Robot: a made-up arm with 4 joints.
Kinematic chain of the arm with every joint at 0, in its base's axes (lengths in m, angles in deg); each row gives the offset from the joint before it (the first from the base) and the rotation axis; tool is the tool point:
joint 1: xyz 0 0 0.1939 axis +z
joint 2: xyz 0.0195 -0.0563 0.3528 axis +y
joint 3: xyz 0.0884 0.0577 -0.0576 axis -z
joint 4: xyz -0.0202 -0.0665 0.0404 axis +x
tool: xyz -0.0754 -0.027 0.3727
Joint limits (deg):
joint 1: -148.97..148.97
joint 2: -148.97..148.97
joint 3: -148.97..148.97
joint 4: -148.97..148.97
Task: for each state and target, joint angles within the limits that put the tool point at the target. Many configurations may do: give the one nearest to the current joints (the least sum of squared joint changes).
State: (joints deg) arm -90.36 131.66 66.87 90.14
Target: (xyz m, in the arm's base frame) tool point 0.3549 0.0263 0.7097
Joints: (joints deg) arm -40.59 136.85 111.63 76.99
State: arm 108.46 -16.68 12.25 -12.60
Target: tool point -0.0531 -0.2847 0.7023
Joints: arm 92.53 -63.43 11.95 -21.57
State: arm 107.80 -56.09 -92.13 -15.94
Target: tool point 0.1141 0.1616 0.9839
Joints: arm 100.49 -35.34 -80.02 31.09
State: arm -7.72 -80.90 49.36 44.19
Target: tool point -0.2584 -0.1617 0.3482
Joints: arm -18.40 -84.71 37.97 51.36
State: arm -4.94 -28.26 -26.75 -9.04
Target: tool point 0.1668 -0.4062 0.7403
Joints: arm -16.28 2.96 -38.97 49.09
